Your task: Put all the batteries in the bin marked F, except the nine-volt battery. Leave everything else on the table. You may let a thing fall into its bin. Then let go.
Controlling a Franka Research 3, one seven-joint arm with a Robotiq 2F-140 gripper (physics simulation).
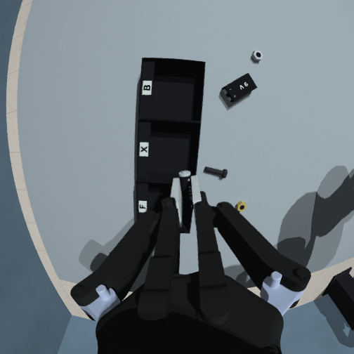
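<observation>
My gripper (186, 186) is shut on a dark cylindrical battery with a silvery end (185, 181), held between the pale fingertips. It appears over the right side of the bin marked F (143, 206), near the divider with bin X; its exact height is hard to tell. The fingers and the battery hide much of bin F, so its contents cannot be fully seen. The nine-volt battery (238, 90), a black block marked 9V, lies on the table to the right of bin B.
Bins B (173, 99) and X (170, 153) stand in one row with F and show no things inside. A black bolt (215, 172), a brass nut (241, 206) and a silvery nut (257, 55) lie on the table (85, 100) right of the bins.
</observation>
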